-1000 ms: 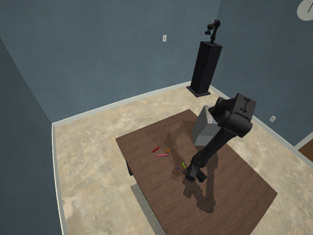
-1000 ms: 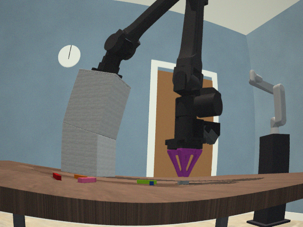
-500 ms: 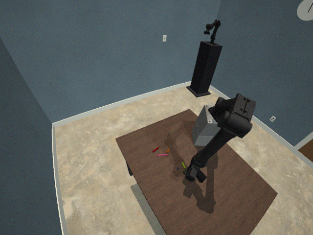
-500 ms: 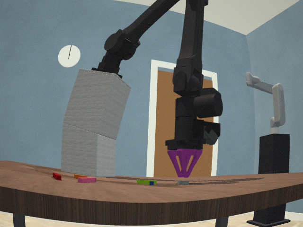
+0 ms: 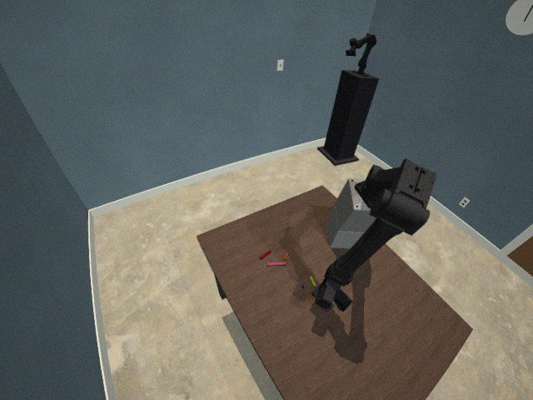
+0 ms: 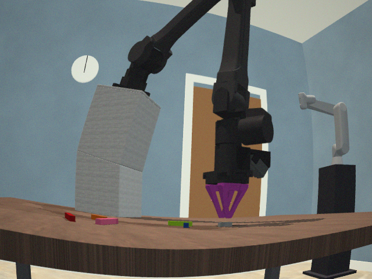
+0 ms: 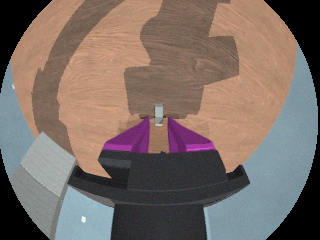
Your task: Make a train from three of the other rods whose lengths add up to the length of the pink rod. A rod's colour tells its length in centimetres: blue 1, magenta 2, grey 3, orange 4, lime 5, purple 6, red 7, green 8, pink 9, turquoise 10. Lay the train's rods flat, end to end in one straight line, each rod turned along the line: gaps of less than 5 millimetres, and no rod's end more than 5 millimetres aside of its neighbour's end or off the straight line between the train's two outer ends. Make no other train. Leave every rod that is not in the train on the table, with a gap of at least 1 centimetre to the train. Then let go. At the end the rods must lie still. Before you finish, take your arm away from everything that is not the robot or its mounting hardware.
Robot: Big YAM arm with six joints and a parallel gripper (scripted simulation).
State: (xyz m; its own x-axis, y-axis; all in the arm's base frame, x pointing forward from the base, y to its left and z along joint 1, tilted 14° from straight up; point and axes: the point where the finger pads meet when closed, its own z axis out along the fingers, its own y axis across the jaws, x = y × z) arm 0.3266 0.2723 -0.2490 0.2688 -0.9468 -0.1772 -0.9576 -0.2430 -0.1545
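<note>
The grey rod is 2 cm below my hand. From my hand the other things lie so: lime rod (9 cm to the right, 2 cm below, 2 cm behind); blue rod (9 cm to the right, 3 cm ahead, 2 cm below); pink rod (24 cm to the right, 10 cm ahead, 2 cm below).
</note>
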